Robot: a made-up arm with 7 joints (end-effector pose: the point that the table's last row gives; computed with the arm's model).
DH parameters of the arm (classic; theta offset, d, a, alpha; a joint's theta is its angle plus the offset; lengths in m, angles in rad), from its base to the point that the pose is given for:
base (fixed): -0.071 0 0 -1.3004
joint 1: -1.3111 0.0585 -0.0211 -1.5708
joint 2: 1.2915 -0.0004 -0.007 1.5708
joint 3: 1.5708 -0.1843 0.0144 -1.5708
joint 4: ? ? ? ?
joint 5: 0 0.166 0.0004 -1.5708
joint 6: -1.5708 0 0.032 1.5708
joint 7: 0 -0.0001 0 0
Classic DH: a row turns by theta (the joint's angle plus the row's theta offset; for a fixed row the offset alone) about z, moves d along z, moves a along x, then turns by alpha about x.
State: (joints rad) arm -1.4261 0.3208 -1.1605 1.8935 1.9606 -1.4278 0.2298
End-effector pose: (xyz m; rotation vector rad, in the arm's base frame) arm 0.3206 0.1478 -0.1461 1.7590 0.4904 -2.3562
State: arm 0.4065 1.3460 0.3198 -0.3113 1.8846 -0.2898 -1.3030
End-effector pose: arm 0.1533 0.2309 -0.0836 -2.2246 -1.4814 0.4986
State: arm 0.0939 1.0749 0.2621 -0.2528 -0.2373 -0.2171 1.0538
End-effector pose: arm 0.1767 0.2201 -0.0780 0.6314 -0.6571 0.8213
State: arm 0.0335 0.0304 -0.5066 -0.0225 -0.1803 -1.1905 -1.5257
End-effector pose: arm 0.1173 -0.0112 -0.2098 0.2938 -1.0673 -1.6621
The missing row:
joint 4: 1.5708 0.002 0.0108 1.5708
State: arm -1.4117 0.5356 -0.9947 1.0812 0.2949 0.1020 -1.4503
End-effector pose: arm 0.3875 0.0820 -0.0844 1.2346 1.2247 -1.3210
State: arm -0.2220 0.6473 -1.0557 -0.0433 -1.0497 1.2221 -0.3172
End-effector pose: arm 0.0657 0.0405 -0.2726 -0.1570 2.0100 -1.2083
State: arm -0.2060 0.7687 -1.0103 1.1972 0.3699 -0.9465 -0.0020
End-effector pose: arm 0.0413 0.2470 -0.3140 0.9294 0.6693 -1.3091
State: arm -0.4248 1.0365 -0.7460 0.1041 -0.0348 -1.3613 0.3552
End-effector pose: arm 0.1869 0.1369 -0.1752 0.2564 -0.9284 -0.8736
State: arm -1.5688 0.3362 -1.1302 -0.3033 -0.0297 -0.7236 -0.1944
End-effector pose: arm 0.1571 -0.1200 0.0144 0.4800 -1.8447 -1.8216
